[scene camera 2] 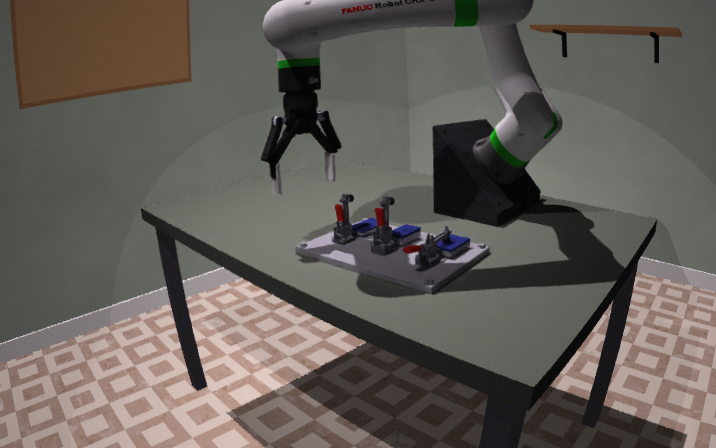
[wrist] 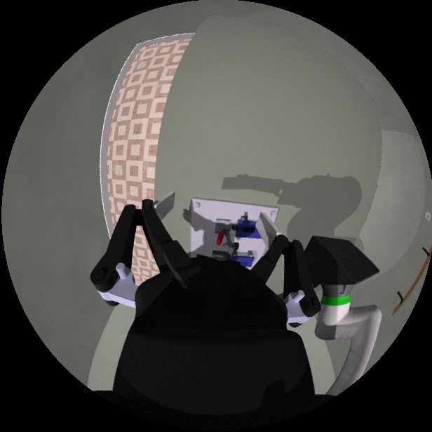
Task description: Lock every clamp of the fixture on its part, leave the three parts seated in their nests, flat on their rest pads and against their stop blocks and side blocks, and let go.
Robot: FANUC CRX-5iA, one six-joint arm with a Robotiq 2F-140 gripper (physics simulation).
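Frame: origin at the arm's base, x back, y left, z down, level; metres.
Where they show: gripper, between the fingertips: (scene camera 2: 304,186); arm's base, origin of its link: (scene camera 2: 493,162).
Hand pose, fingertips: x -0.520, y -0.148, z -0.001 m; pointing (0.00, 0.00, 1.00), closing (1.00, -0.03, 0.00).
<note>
Things, the pixels of their centre, and the offset from my fingertips. "spot": a spot on its surface instead. Level surfaces: height alone.
- fixture plate, a spot on its surface: (scene camera 2: 337,256) spot: dx -0.029, dy +0.146, dz +0.117 m
- left clamp, a spot on its surface: (scene camera 2: 343,232) spot: dx +0.029, dy +0.095, dz +0.093 m
- middle clamp, a spot on its surface: (scene camera 2: 382,244) spot: dx +0.040, dy +0.205, dz +0.095 m
- left part, middle of its body: (scene camera 2: 367,226) dx +0.118, dy +0.070, dz +0.106 m
- middle part, middle of its body: (scene camera 2: 403,234) dx +0.126, dy +0.181, dz +0.101 m
- right clamp, middle of its body: (scene camera 2: 429,248) dx +0.075, dy +0.300, dz +0.088 m
- right part, middle of its body: (scene camera 2: 448,244) dx +0.148, dy +0.288, dz +0.104 m
- grey table, height of its surface: dz +0.132 m
The fixture plate (scene camera 2: 337,256) (wrist: 204,242) carries three clamps, each beside a blue-topped part. In the scene view, the left clamp (scene camera 2: 343,232) and middle clamp (scene camera 2: 382,244) have red handles upright and arms raised off the left part (scene camera 2: 364,227) and middle part (scene camera 2: 406,233). The right clamp (scene camera 2: 428,254) has its red handle lying low and its arm reaching over the right part (scene camera 2: 458,244) (wrist: 246,229). All three parts look flat; contact with pads and blocks is too small to tell. My gripper (scene camera 2: 303,177) (wrist: 216,209) is open and empty, above and left of the plate in the scene view.
The plate lies on the grey table (scene camera 2: 253,221) (wrist: 265,115). The dark robot pedestal (scene camera 2: 464,179) (wrist: 340,260) stands behind the plate at the right. The raised clamp arms stick up above the plate. A wall shelf (scene camera 2: 607,30) is at the upper right.
</note>
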